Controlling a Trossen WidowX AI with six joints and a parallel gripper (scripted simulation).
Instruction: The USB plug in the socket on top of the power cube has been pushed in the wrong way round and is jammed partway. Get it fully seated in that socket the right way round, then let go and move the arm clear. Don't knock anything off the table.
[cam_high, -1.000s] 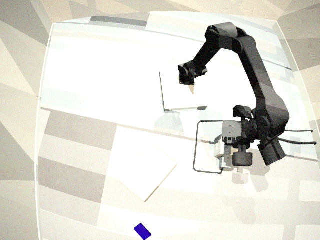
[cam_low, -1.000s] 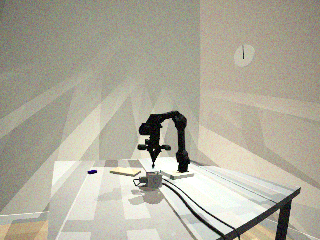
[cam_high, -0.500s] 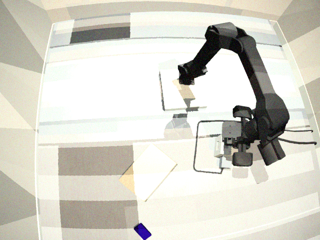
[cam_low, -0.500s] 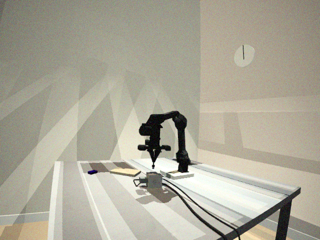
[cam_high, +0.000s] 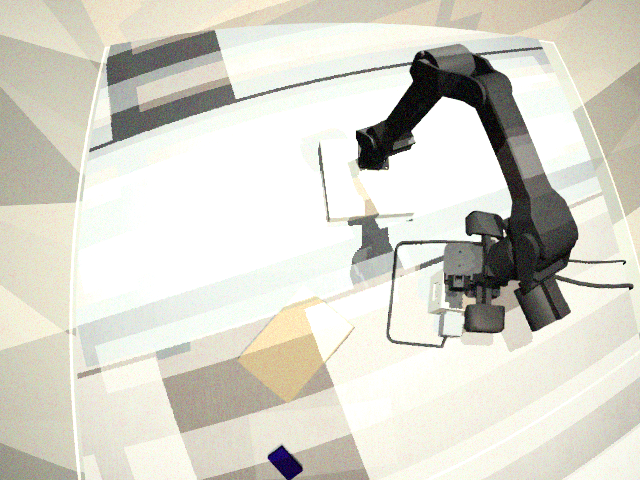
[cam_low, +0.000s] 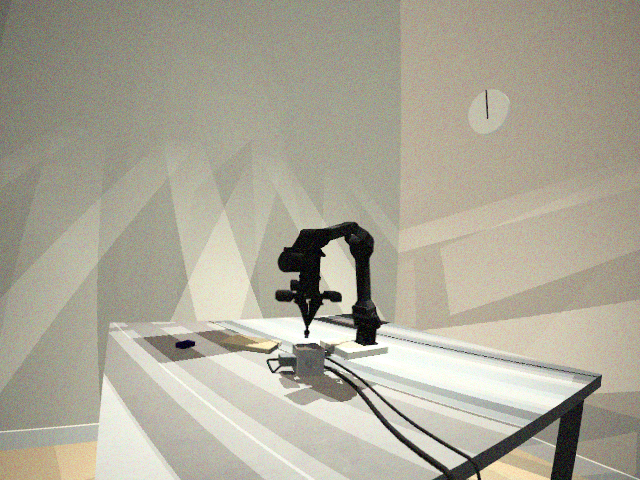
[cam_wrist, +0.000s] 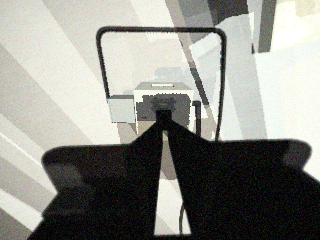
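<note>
Right now my gripper tip is 20 mm above the dark USB plug. Also, from my gripper tip: flat tan board (100 mm ahead, 280 mm to the right, 120 mm below); then blue block (330 mm ahead, 290 mm to the right, 130 mm below).
</note>
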